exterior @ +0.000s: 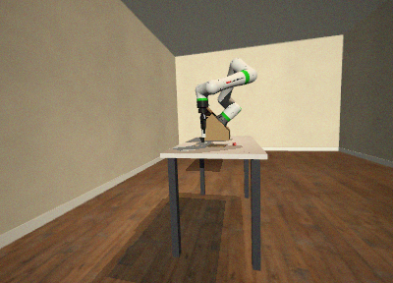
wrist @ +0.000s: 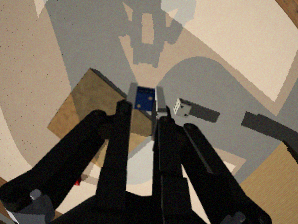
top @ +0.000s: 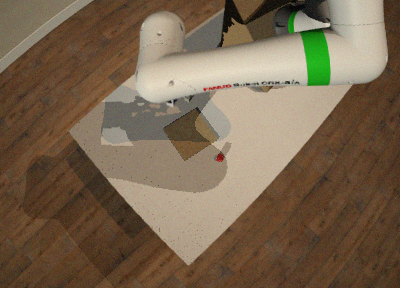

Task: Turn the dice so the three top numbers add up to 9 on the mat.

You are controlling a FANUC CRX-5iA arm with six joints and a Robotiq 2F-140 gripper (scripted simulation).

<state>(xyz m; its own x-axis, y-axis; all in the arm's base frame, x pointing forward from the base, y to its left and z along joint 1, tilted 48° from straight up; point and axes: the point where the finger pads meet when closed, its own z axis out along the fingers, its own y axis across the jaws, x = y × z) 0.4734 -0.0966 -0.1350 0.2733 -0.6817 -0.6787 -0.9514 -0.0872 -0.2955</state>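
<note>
Now: the mat 110 mm to the left of my hand, 100 mm below it and 40 mm ahead of it. The rest, counted from my hand: white die (90 mm below, 70 mm behind, 10 mm to the left); then blue die (20 mm below); then red die (240 mm to the left, 90 mm below, 40 mm ahead).
</note>
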